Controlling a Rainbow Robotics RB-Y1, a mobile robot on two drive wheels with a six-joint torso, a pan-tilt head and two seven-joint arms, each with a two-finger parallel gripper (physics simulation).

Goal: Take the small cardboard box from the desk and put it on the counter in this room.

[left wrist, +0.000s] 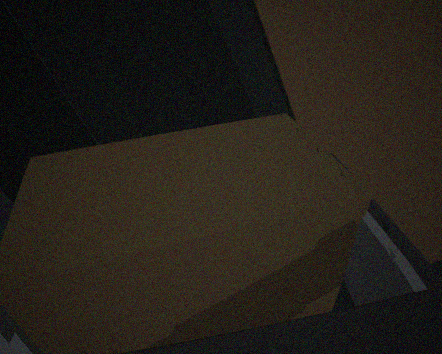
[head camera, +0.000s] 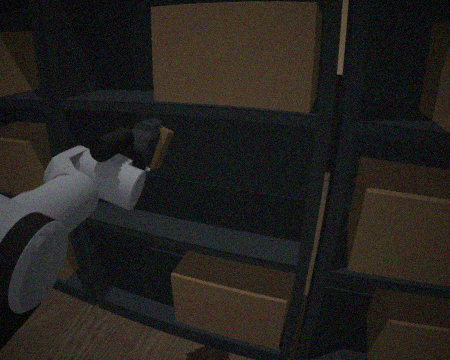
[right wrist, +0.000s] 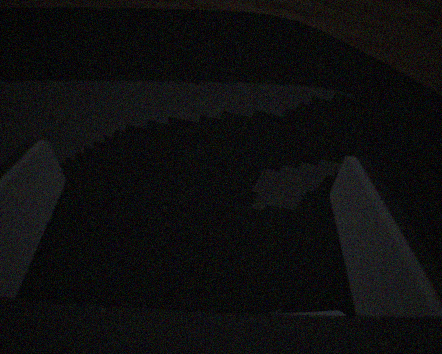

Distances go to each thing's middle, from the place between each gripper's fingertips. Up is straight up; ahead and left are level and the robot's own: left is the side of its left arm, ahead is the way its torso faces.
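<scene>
Brown cardboard box [left wrist: 185, 235]: from my right hand, 71 cm above, 85 cm ahead, 43 cm to the left.
Brown cardboard box: from my left hand, 1 cm to the right, 2 cm behind.
</scene>
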